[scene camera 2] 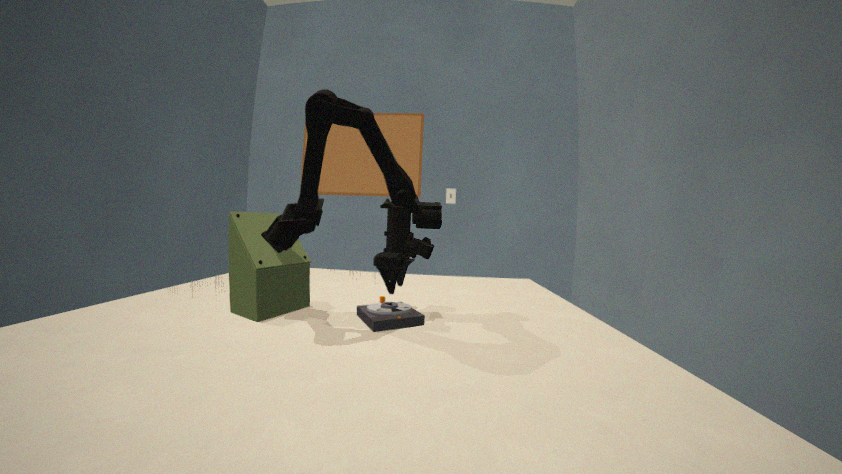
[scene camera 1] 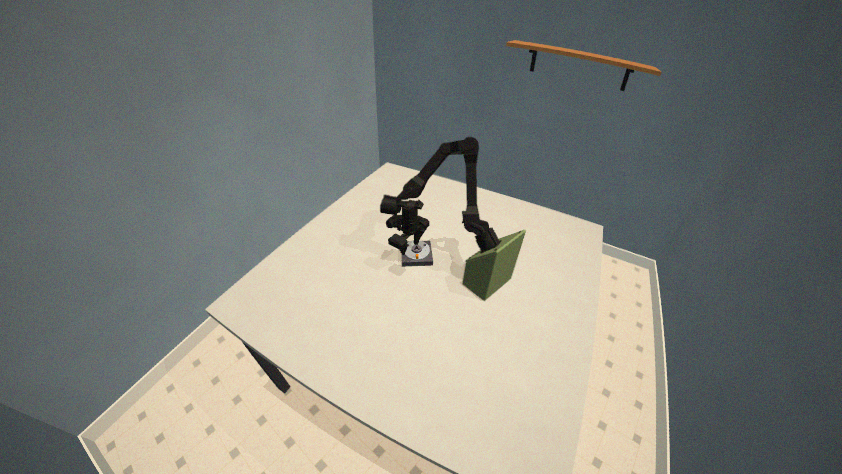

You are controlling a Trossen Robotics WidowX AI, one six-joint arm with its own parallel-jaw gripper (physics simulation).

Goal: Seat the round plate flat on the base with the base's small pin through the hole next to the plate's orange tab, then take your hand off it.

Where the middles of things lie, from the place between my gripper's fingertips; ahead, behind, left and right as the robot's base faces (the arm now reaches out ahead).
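Dark square base (scene camera 2: pixel 376 322): 4 cm to the right of my hand, 2 cm behind it and 5 cm below it.
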